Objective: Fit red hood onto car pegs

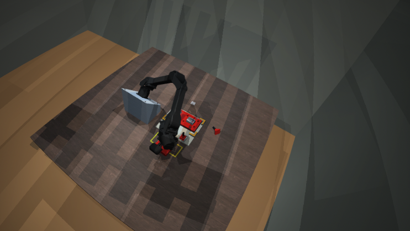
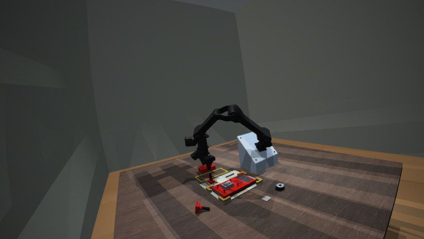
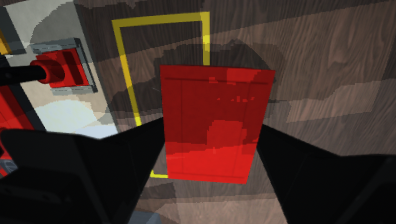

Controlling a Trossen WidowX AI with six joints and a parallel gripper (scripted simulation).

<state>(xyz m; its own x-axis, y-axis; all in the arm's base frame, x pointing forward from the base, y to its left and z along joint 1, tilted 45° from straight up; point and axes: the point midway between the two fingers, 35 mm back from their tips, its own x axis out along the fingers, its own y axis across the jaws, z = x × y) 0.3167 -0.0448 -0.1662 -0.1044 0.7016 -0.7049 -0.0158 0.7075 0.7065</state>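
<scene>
Right now my gripper tip is 270 mm to the right of the grey engine block. From my gripper tip the other things lie so: black ring: 190 mm behind, 420 mm to the left, 20 mm below; then red hood: 10 mm above.
</scene>
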